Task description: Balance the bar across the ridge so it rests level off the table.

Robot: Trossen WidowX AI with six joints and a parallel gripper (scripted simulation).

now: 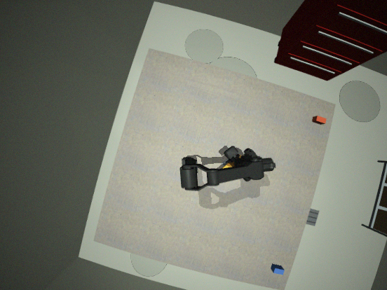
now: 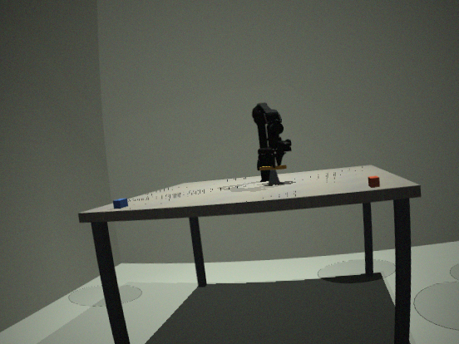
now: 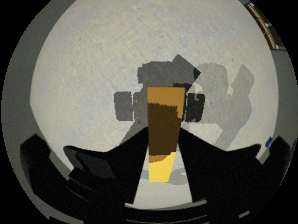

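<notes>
The yellow bar is 2 cm to the right of my gripper tip and 2 cm behind it. Round my gripper tip: orange block: 49 cm ahead, 41 cm to the left, 6 cm below; blue block: 59 cm to the right, 49 cm ahead, 6 cm below.
</notes>
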